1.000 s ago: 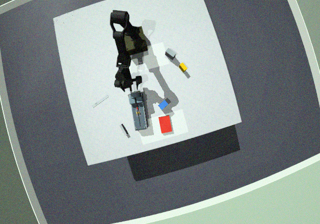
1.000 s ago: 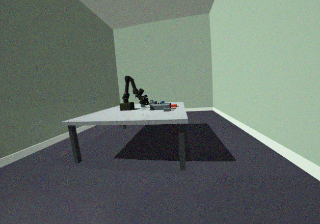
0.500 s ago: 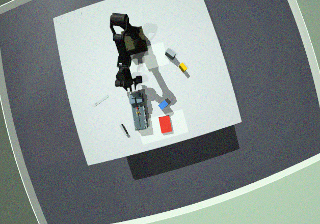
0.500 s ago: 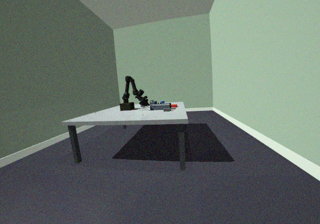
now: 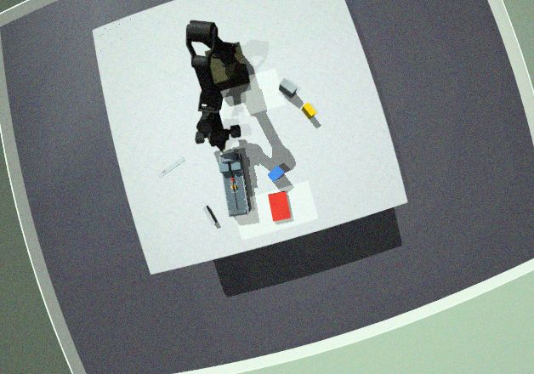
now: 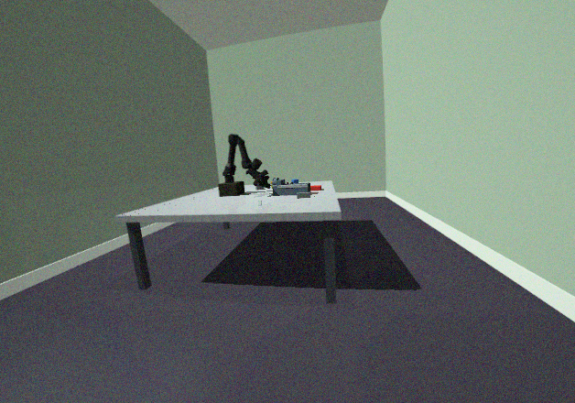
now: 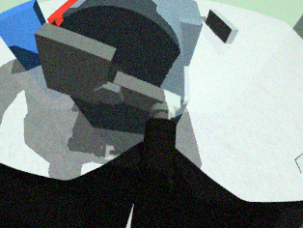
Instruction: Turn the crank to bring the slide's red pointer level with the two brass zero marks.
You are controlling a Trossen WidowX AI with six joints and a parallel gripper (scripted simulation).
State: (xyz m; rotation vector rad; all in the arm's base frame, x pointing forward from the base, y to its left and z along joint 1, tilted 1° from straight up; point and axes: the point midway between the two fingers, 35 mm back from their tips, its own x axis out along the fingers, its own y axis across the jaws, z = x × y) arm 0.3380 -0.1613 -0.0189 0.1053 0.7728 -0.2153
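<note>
The red pointer lies 140 mm ahead of my gripper tip and 30 mm above it. Also, from my gripper tip: blue block: 180 mm ahead, 170 mm to the left, 10 mm below; crank handle: 20 mm behind, 20 mm above; pale strip: 270 mm to the right, 50 mm below, 30 mm behind.
</note>
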